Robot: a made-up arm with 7 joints.
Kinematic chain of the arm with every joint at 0, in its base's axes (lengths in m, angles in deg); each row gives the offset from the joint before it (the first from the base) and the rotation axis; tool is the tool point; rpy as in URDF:
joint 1: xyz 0 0 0.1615 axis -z
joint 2: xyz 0 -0.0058 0.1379 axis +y
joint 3: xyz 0 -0.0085 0.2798 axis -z
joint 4: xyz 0 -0.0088 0.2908 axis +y
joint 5: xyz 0 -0.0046 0.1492 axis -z
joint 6: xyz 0 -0.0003 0.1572 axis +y
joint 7: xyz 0 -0.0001 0.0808 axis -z
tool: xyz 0 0 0 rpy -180 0 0
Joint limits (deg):
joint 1: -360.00..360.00
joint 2: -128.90..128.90
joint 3: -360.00..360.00
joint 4: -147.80..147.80
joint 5: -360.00..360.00
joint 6: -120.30..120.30
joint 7: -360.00..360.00
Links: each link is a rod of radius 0.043 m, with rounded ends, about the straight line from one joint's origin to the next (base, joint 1, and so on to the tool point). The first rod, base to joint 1, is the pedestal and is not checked.
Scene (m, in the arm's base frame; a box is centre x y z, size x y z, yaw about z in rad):
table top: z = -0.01
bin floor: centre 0.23 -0.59 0 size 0.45 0.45 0.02 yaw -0.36
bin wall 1: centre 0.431 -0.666 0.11 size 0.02 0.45 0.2 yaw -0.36
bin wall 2: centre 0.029 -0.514 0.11 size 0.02 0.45 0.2 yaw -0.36
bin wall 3: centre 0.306 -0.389 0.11 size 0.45 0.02 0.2 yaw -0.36
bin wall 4: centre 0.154 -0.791 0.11 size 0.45 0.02 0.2 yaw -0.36
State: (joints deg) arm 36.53 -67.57 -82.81 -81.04 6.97 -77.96 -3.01
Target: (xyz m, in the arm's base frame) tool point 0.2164 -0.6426 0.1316
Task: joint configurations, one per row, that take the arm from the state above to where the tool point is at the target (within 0.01 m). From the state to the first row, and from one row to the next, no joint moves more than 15 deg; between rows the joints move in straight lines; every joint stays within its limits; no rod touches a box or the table.
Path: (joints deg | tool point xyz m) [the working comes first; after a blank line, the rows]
Joints at the target: -121.22 -86.92 -132.51 82.06 50.29 -120.30 -3.01
Straight joint move there: touches bin wall 2, bin wall 4.

1: 23.23 -67.44 -86.54 -67.11 10.58 -81.49 -3.01 | -0.6682 -0.0805 0.5192
2: 9.94 -67.31 -90.27 -53.19 14.20 -85.02 -3.01 | -0.6879 -0.1963 0.5636
3: -3.36 -67.18 -94.00 -39.26 17.81 -88.54 -3.01 | -0.6815 -0.3098 0.6008
4: -16.66 -67.05 -97.72 -25.34 21.43 -92.07 -3.01 | -0.6519 -0.4170 0.6264
5: -29.96 -66.92 -101.45 -11.41 25.04 -95.60 -3.01 | -0.6013 -0.5156 0.6377
6: -43.25 -66.79 -105.18 2.51 28.65 -99.13 -3.01 | -0.5308 -0.6036 0.6331
7: -56.55 -66.66 -108.91 16.44 32.27 -102.66 -3.01 | -0.4399 -0.6783 0.6128
8: -69.85 -66.53 -112.64 30.36 35.88 -106.19 -3.01 | -0.3287 -0.7344 0.5786
9: -83.15 -66.40 -116.37 44.29 39.49 -109.71 -3.01 | -0.1998 -0.7649 0.5337
10: -96.44 -66.27 -120.10 58.21 43.11 -113.24 -3.01 | -0.0590 -0.7628 0.4826
11: -109.74 -66.15 -123.83 72.14 46.72 -116.77 -3.01 | 0.0841 -0.7224 0.4301
12: -123.04 -66.02 -127.55 86.06 50.34 -120.30 -3.01 | 0.2164 -0.6426 0.3820
13: -122.13 -76.47 -130.03 84.06 50.31 -120.30 -3.01 | 0.2225 -0.6527 0.2576
14: -121.22 -86.92 -132.51 82.06 50.29 -120.30 -3.01 | 0.2164 -0.6426 0.1316

